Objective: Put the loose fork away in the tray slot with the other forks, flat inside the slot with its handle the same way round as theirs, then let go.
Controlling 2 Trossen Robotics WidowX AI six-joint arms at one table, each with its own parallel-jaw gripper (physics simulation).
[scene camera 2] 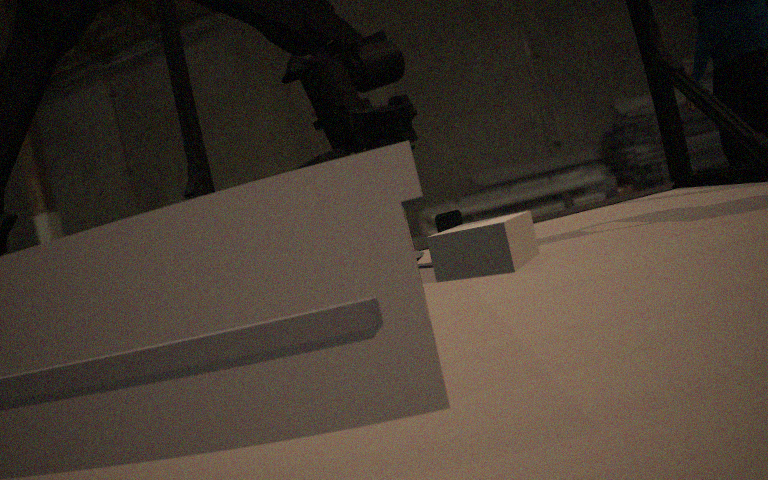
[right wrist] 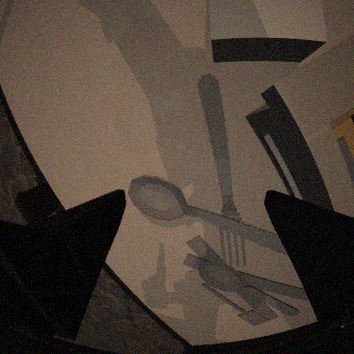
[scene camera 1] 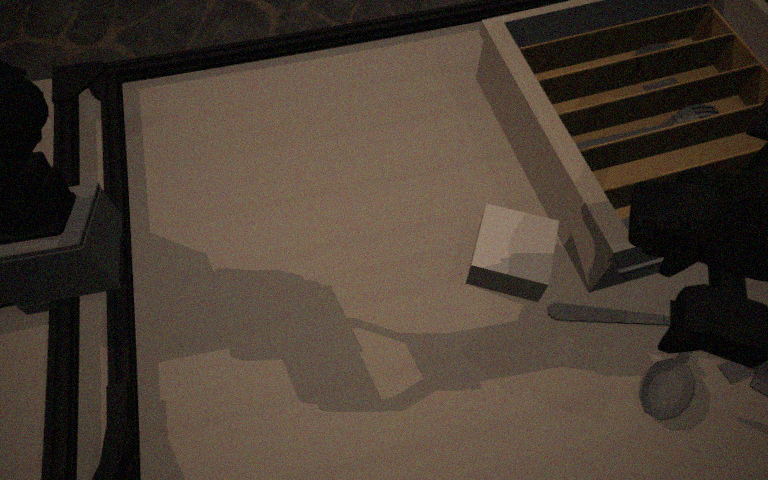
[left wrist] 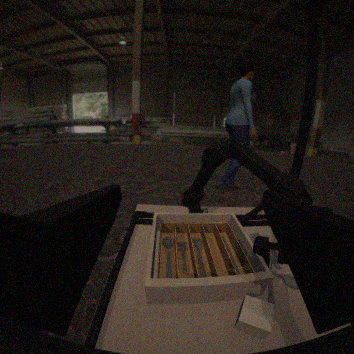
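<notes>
The loose grey fork (right wrist: 219, 147) lies flat on the table, handle towards the white box (right wrist: 267, 21) and tines under a spoon's handle. Its handle end also shows in scene camera 1 (scene camera 1: 587, 313). My right gripper (right wrist: 196, 197) is open and empty, hanging over the fork's tine end. The wooden-slotted tray (scene camera 1: 539, 138) (scene camera 2: 287, 267) (left wrist: 207, 289) (right wrist: 281, 140) stands just beside the fork; cutlery (left wrist: 182, 249) lies in its left slots, too small to tell forks from the rest. My left gripper (left wrist: 193, 194) is open and empty, far back from the tray.
A grey spoon (right wrist: 158, 198) lies across the fork's tines, with more loose cutlery (right wrist: 228, 277) piled just beyond. The white box (scene camera 1: 515, 248) (scene camera 2: 477, 248) (left wrist: 254, 314) sits close to the tray's corner. The right arm (scene camera 2: 349, 95) (left wrist: 253, 165) reaches over the tray.
</notes>
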